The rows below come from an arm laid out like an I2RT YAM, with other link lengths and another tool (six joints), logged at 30 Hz.
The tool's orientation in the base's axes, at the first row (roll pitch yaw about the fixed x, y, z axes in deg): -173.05, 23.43, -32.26
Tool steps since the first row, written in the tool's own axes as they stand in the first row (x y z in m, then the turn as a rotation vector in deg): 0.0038, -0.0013, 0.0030, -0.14, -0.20, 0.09; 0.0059, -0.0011, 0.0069, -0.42, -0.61, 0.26; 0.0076, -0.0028, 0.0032, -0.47, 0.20, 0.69; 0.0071, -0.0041, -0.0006, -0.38, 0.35, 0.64; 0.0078, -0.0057, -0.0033, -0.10, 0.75, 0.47; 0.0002, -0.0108, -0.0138, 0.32, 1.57, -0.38; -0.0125, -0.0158, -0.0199, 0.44, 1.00, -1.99; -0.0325, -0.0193, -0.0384, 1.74, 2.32, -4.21; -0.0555, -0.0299, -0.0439, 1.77, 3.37, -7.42; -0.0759, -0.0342, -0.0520, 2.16, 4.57, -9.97; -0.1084, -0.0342, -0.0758, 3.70, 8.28, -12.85; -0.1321, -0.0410, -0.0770, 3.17, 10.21, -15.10; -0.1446, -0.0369, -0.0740, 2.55, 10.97, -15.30
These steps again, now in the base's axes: 0.0029, 0.0001, -0.0041, -0.02, 0.26, 0.00; 0.0033, 0.0002, -0.0085, -0.05, 0.78, 0.00; 0.0066, -0.0004, -0.0056, -0.66, 0.28, -0.46; 0.0080, -0.0003, -0.0018, -0.67, 0.10, -0.47; 0.0102, -0.0002, 0.0005, -0.63, -0.41, -0.47; 0.0100, 0.0044, 0.0137, -0.55, -1.55, 0.04; 0.0047, 0.0128, 0.0248, 0.31, -1.65, 1.53; -0.0039, 0.0196, 0.0500, 1.16, -4.06, 2.89; -0.0142, 0.0378, 0.0654, 1.45, -5.93, 5.68; -0.0254, 0.0487, 0.0813, 1.75, -7.90, 7.71; -0.0442, 0.0572, 0.1159, 1.61, -12.57, 9.31; -0.0584, 0.0740, 0.1272, 0.70, -14.59, 11.36; -0.0712, 0.0777, 0.1290, -0.16, -14.96, 11.70
